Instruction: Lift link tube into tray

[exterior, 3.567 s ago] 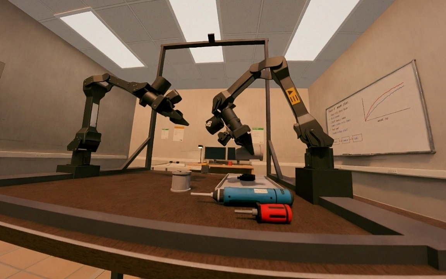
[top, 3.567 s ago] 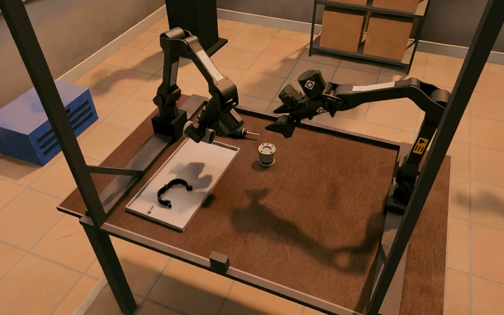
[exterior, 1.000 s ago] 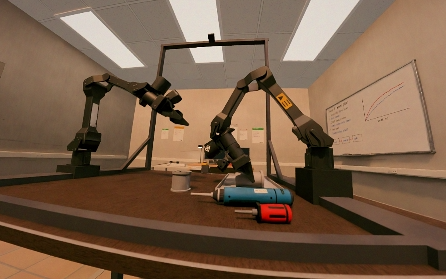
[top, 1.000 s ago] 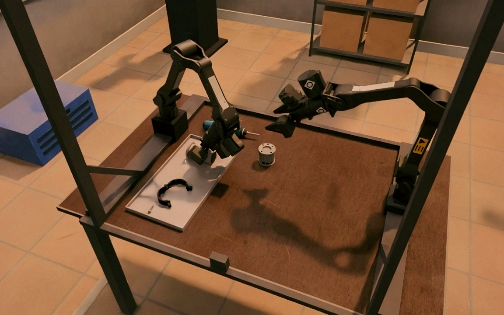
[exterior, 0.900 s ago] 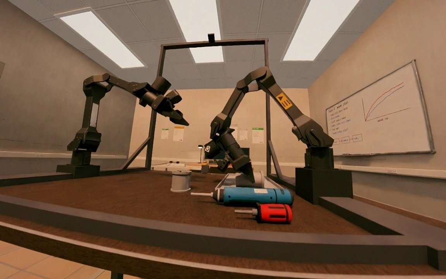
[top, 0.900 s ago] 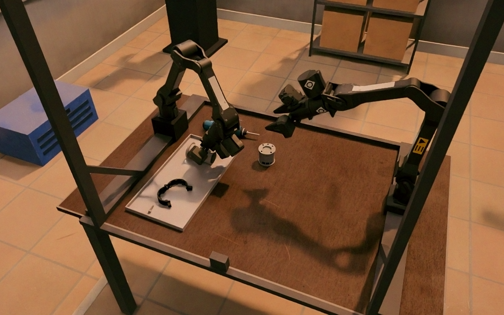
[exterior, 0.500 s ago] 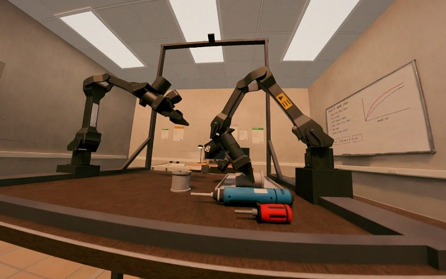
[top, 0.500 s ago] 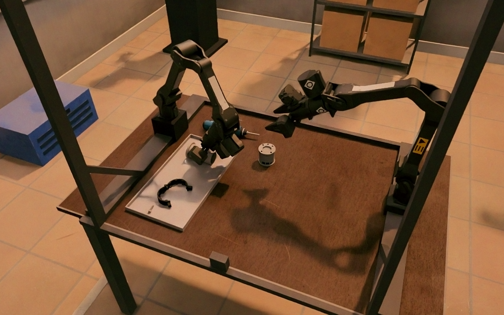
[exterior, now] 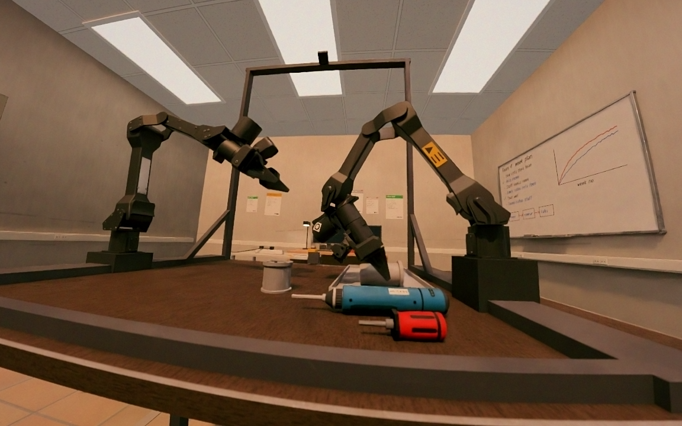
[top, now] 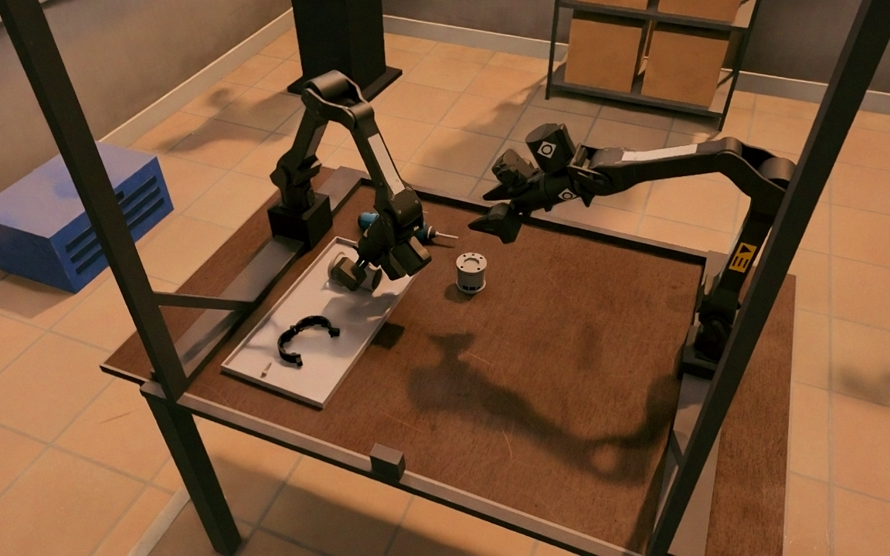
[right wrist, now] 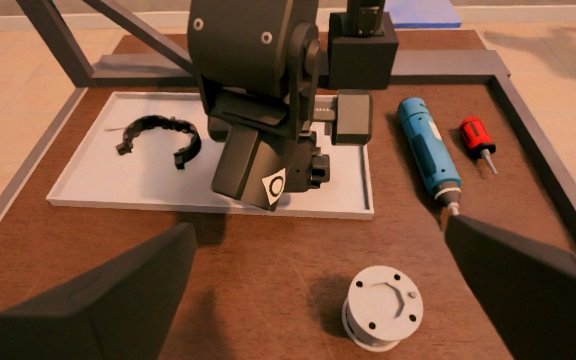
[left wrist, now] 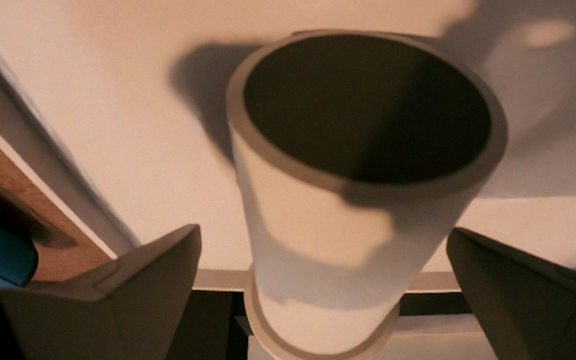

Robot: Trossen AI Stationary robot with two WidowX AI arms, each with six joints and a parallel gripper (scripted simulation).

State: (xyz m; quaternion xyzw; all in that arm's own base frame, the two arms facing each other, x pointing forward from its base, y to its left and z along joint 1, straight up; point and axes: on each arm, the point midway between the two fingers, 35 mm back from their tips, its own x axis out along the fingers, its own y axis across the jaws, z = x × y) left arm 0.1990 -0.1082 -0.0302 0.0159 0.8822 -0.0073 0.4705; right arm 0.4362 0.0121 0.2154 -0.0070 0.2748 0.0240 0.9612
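Now: left hand 20 mm above the link tube. The rest, counted from my left hand: joint module: 210 mm to the right, 110 mm ahead, 30 mm below; small pin: 290 mm behind, 50 mm below, 20 mm to the left; white tray: 110 mm behind, 50 mm below.
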